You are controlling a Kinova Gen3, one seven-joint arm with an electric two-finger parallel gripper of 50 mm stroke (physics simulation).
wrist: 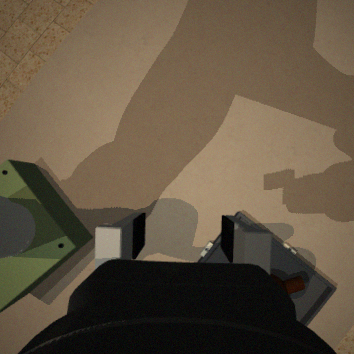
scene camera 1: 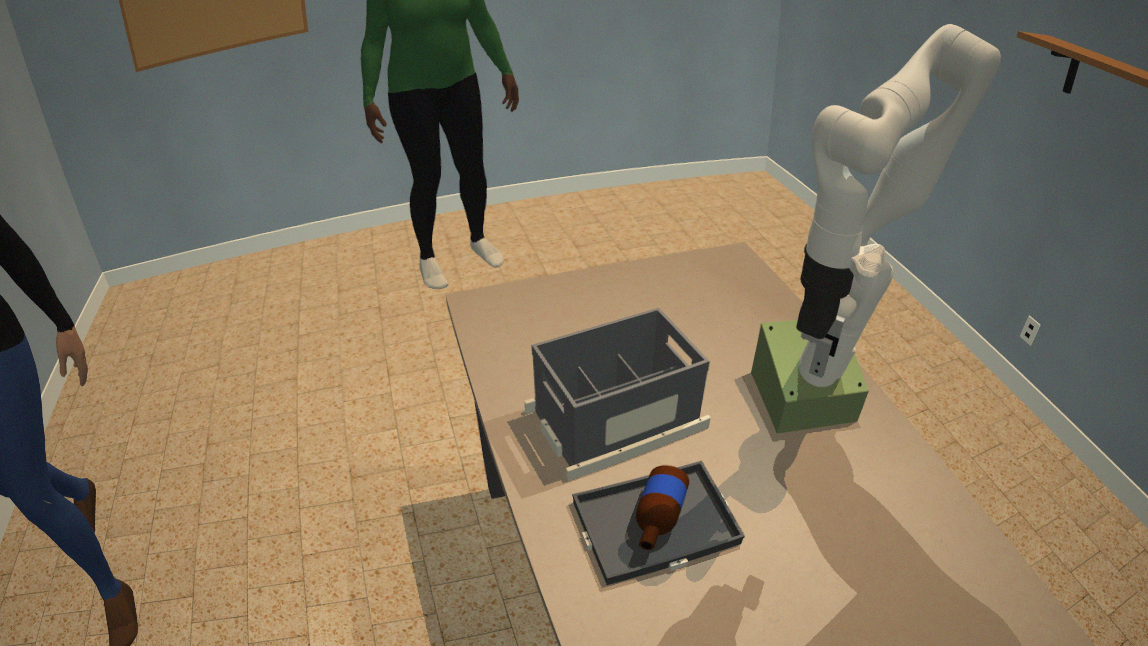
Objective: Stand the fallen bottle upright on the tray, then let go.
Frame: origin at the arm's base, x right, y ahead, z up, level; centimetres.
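Seen in the pictures: gripper, between the fingertips: [wrist: 182,229] [scene camera 1: 822,363]; arm's base, origin of its link: [wrist: 8,228].
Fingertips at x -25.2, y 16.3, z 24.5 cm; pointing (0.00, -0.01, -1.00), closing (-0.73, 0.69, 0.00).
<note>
Pixels of each thing's top centre, then the offset from my fingertips to it. "spot": a spot on its surface instead.
- brown bottle, centre of its top: [scene camera 1: 660,498] dx +0.5, dy +22.6, dz -27.3 cm
- dark tray, a spot on its surface: [scene camera 1: 609,526] spot: dx +1.1, dy +30.9, dz -34.7 cm
- bottle's neck, centre of its top: [scene camera 1: 651,529] [wrist: 290,288] dx -4.1, dy +24.9, dz -29.7 cm
- grey divided crate, centre of its top: [scene camera 1: 620,353] dx +27.7, dy +25.3, dz -17.7 cm
The brown bottle [scene camera 1: 663,507] with a blue label lies on its side across the dark tray [scene camera 1: 609,526], its neck toward the tray's near edge and its base toward the crate. In the wrist view the bottle's neck [wrist: 295,285] shows at the lower right over the tray [wrist: 316,295]; the rest of the bottle is hidden behind the gripper body. My gripper [scene camera 1: 820,347] [wrist: 182,229] is open and empty. It hangs high beside the robot's green base, well away from the bottle and tray.
A grey divided crate [scene camera 1: 590,429] stands behind the tray, with pale strips [scene camera 1: 638,449] along its foot. The green base block [scene camera 1: 818,413] [wrist: 30,270] is at the right in the scene view. Two people stand beyond the table [scene camera 1: 746,277].
</note>
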